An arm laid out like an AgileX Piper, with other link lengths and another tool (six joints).
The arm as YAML. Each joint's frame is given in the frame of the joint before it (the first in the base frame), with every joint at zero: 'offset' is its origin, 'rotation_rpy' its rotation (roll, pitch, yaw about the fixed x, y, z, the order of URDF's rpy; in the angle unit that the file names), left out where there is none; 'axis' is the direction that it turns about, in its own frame. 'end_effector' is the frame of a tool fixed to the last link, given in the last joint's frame.
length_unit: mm
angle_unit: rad
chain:
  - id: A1
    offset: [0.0, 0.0, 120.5]
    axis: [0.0, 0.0, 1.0]
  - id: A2
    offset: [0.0, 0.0, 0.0]
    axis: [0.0, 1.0, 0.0]
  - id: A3
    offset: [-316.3, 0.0, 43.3]
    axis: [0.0, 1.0, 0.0]
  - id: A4
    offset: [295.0, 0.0, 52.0]
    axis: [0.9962, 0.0, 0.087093]
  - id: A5
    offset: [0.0, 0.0, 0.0]
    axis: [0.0, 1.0, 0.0]
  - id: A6
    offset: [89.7, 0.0, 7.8]
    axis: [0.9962, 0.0, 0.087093]
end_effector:
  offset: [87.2, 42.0, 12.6]
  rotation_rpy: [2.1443, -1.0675, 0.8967]
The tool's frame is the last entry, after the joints.
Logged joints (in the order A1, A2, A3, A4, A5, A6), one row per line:
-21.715 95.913 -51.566 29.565 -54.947 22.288
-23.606 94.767 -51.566 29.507 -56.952 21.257
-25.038 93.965 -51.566 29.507 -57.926 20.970
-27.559 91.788 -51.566 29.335 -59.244 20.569
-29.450 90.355 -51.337 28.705 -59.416 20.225
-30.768 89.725 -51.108 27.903 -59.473 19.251
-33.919 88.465 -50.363 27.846 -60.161 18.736
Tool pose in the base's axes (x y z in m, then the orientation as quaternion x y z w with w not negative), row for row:
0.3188 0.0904 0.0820 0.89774 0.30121 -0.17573 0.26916
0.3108 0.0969 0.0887 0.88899 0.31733 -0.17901 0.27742
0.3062 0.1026 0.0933 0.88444 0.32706 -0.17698 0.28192
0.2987 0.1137 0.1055 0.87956 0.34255 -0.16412 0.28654
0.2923 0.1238 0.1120 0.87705 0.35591 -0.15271 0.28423
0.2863 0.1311 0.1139 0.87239 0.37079 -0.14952 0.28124
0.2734 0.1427 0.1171 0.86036 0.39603 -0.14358 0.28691
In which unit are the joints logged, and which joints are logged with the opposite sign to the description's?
The joints are logged in degrees. Opposite sign: A1, A4, A5.
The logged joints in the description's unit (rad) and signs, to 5 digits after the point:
0.37900 1.67400 -0.90000 -0.51601 0.95901 0.38900
0.41200 1.65400 -0.90000 -0.51499 0.99400 0.37100
0.43700 1.64000 -0.90000 -0.51499 1.01100 0.36600
0.48100 1.60200 -0.90000 -0.51199 1.03400 0.35900
0.51400 1.57699 -0.89600 -0.50100 1.03700 0.35299
0.53700 1.56600 -0.89200 -0.48700 1.03800 0.33599
0.59200 1.54401 -0.87900 -0.48600 1.05001 0.32700

